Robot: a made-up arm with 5 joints.
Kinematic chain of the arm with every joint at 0, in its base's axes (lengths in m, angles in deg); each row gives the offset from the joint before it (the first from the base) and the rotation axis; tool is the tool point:
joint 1: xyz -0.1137 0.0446 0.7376 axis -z
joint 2: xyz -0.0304 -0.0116 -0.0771 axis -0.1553 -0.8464 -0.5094
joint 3: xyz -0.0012 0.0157 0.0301 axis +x
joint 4: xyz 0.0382 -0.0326 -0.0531 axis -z
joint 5: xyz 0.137 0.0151 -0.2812 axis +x
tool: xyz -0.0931 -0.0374 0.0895
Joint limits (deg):
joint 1: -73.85..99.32
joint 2: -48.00..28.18
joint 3: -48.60..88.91
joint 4: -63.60..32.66
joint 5: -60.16..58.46
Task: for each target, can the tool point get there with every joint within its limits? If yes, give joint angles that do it. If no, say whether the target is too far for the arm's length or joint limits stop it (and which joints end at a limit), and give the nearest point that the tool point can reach.
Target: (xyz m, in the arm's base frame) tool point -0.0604 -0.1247 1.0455
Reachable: no: joint limits stop it (at a limit: joint 1, joint 2, joint 3, joint 5) | nearest point 0.1051 -0.0943 0.7447 | short by 0.345 m
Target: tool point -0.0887 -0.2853 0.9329
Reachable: no: joint limits stop it (at a limit: joint 2, joint 3) | nearest point -0.0916 -0.2465 0.6249 | short by 0.310 m
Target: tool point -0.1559 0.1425 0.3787
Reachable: yes | joints -19.15 -17.58 29.30 -28.35 46.29
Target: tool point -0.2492 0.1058 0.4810
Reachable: yes | joints -48.55 -23.20 34.54 -20.44 -12.62
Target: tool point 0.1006 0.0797 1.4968
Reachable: no: too far | nearest point 0.1312 0.0919 0.7861 | short by 0.711 m
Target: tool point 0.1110 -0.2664 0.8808
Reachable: no: joint limits stop it (at a limit: joint 1, joint 2, joint 3, joint 4, joint 5) | nearest point 0.1368 -0.1700 0.7011 | short by 0.206 m
